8 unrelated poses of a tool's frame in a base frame.
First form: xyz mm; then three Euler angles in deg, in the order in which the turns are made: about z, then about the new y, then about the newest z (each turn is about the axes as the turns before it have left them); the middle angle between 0 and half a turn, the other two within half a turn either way.
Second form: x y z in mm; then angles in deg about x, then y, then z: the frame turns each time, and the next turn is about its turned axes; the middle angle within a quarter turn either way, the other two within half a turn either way. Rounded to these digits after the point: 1 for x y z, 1 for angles.
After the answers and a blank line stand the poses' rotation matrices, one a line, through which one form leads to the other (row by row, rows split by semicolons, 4 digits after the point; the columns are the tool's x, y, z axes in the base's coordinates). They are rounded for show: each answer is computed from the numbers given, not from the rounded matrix.
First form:
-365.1 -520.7 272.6 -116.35 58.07 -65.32
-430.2 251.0 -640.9 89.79 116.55 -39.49
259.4 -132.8 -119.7 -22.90 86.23 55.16
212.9 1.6 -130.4 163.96 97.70 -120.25
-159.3 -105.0 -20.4 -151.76 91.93 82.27
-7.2 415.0 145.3 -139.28 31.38 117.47
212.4 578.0 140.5 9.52 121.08 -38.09
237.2 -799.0 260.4 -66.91 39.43 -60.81
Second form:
-365.1 -520.7 272.6 55.2 -22.1 -170.0
-430.2 251.0 -640.9 -116.6 0.2 50.6
259.4 -132.8 -119.7 80.4 66.8 -26.0
212.9 1.6 -130.4 -116.1 -72.3 -55.2
-159.3 -105.0 -20.4 94.1 -61.7 -4.1
-7.2 415.0 145.3 21.7 -23.2 -17.3
212.4 578.0 140.5 -164.7 57.6 123.9
237.2 -799.0 260.4 37.1 14.4 -132.6

-0.9123 0.1609 -0.3767; 0.2054 -0.6160 -0.7605; -0.3544 -0.7712 0.5289
0.6347 -0.7728 0.0033; -0.3473 -0.2814 0.8945; -0.6904 -0.5689 -0.4470
0.3540 0.1726 0.9192; 0.7414 0.5473 -0.3883; -0.5701 0.8190 0.0658
0.1738 0.2504 -0.9524; 0.8489 0.4522 0.2738; 0.4992 -0.8560 -0.1340
0.4729 0.0342 -0.8805; -0.8708 -0.1343 -0.4729; -0.1344 0.9904 -0.0337
0.8773 0.2732 -0.3947; -0.4155 0.8438 -0.3397; 0.2402 0.4620 0.8537
-0.2987 -0.4442 0.8447; -0.6756 0.7235 0.1416; -0.6741 -0.5283 -0.5162
-0.6553 0.7131 0.2491; -0.6889 -0.4290 -0.5843; -0.3098 -0.5545 0.7724

